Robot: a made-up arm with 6 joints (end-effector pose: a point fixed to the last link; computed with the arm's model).
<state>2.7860 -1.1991 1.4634 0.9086 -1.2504 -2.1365</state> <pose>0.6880 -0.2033 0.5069 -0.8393 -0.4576 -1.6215</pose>
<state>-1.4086 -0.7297 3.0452 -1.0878 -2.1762 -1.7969</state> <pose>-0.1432 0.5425 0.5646 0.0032 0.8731 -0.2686</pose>
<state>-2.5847 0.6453 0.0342 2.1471 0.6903 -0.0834</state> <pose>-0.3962 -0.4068 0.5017 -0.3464 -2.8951 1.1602</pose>
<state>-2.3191 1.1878 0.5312 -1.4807 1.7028 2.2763</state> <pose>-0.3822 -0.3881 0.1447 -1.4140 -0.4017 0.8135</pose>
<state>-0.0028 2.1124 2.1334 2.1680 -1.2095 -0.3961</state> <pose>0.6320 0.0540 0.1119 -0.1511 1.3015 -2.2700</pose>
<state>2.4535 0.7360 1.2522 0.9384 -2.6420 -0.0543</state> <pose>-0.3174 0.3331 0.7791 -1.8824 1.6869 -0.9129</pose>
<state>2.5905 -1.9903 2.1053 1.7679 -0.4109 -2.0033</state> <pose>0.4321 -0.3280 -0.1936 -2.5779 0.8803 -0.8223</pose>
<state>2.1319 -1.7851 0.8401 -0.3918 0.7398 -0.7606</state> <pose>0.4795 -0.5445 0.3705 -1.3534 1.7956 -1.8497</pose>
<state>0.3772 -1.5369 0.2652 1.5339 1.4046 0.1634</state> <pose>-0.6093 -0.2248 0.5309 -0.5439 -1.4407 -1.2352</pose>
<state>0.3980 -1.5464 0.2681 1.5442 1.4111 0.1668</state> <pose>-0.6082 -0.2373 0.5244 -0.5264 -1.4533 -1.2370</pose>
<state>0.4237 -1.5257 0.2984 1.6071 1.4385 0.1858</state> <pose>-0.6048 -0.2449 0.5318 -0.5438 -1.4726 -1.2861</pose>
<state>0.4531 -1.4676 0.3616 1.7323 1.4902 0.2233</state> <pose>-0.5970 -0.2446 0.5568 -0.6096 -1.4972 -1.3884</pose>
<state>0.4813 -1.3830 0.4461 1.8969 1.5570 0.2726</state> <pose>-0.5827 -0.2357 0.5948 -0.7197 -1.5209 -1.5166</pose>
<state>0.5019 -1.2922 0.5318 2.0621 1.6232 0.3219</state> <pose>-0.5629 -0.2200 0.6362 -0.8534 -1.5375 -1.6334</pose>
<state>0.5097 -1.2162 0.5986 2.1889 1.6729 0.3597</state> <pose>-0.5434 -0.2016 0.6709 -0.9760 -1.5442 -1.7135</pose>
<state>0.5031 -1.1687 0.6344 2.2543 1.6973 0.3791</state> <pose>-0.5308 -0.1846 0.6926 -1.0576 -1.5424 -1.7515</pose>
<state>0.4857 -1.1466 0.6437 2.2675 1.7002 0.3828</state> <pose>-0.5261 -0.1702 0.7032 -1.0972 -1.5352 -1.7603</pose>
